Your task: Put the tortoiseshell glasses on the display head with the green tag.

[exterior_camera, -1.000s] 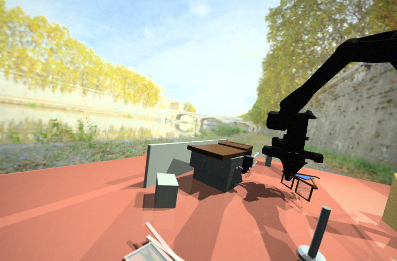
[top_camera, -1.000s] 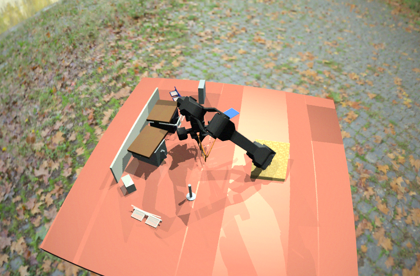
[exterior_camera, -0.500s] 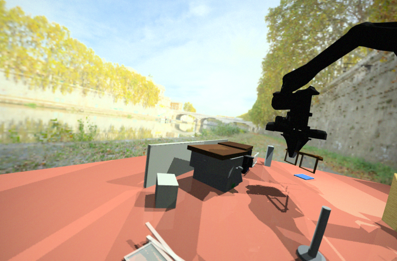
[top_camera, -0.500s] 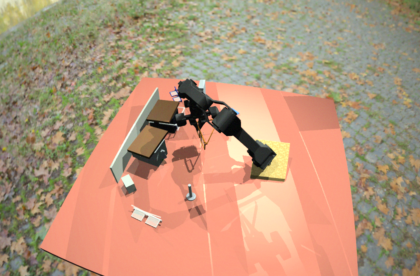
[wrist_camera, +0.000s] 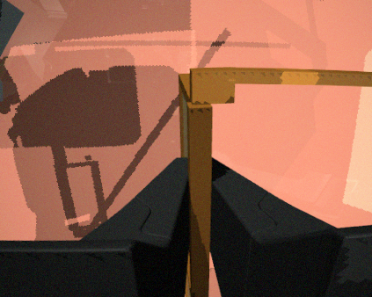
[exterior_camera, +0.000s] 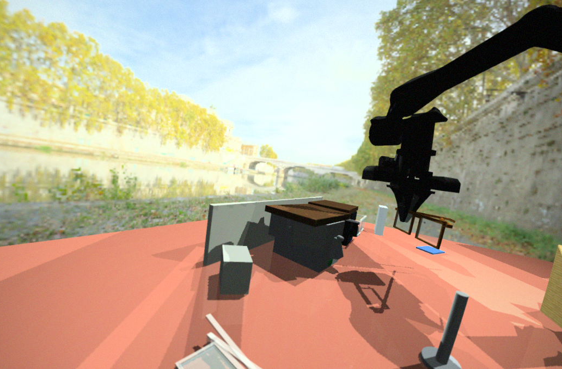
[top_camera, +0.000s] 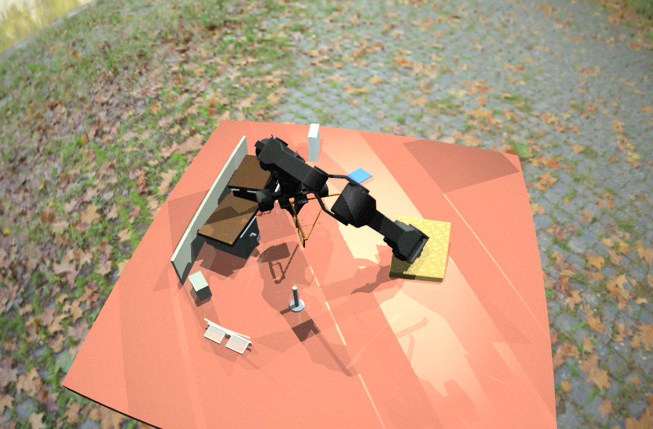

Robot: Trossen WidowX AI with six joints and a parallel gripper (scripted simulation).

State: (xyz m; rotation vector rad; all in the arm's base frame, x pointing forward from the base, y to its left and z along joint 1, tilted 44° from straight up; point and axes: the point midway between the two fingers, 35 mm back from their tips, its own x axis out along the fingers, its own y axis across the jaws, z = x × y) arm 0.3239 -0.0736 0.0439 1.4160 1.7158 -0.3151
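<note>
Right now my gripper tip is 210 mm to the right of the grey peg stand, 100 mm above it and 40 mm past it. From my gripper tip the other things lie so: black head (190 mm to the right, 150 mm ahead, 60 mm below); white panel (290 mm ahead, 90 mm to the right, 70 mm below); grey display head (160 mm ahead, 60 mm below, 30 mm to the left).
</note>
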